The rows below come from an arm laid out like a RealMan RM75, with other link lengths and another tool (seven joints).
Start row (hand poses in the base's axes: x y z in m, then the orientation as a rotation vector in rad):
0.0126 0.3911 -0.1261 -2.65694 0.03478 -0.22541
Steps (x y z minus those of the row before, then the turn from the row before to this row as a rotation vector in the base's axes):
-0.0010 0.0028 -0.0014 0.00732 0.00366 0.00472
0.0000 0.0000 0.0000 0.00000 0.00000 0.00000
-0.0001 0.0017 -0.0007 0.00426 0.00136 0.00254
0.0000 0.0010 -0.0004 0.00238 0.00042 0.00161
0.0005 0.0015 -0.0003 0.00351 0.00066 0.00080
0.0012 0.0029 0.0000 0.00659 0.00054 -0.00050
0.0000 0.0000 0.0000 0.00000 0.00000 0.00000
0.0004 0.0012 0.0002 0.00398 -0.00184 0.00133
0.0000 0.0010 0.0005 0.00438 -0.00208 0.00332
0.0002 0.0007 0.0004 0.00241 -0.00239 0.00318
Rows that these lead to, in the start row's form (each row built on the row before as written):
0.0116 0.3939 -0.1275 -2.64990 0.03046 -0.21847
0.0116 0.3939 -0.1275 -2.64990 0.03046 -0.21847
0.0115 0.3956 -0.1282 -2.64572 0.02797 -0.21553
0.0115 0.3966 -0.1286 -2.64333 0.02622 -0.21427
0.0120 0.3981 -0.1289 -2.63988 0.02573 -0.21290
0.0132 0.4010 -0.1289 -2.63340 0.02723 -0.21192
0.0132 0.4010 -0.1289 -2.63340 0.02723 -0.21192
0.0136 0.4022 -0.1287 -2.62918 0.02525 -0.21362
0.0136 0.4032 -0.1282 -2.62445 0.02062 -0.21492
0.0138 0.4039 -0.1278 -2.62164 0.01588 -0.21680

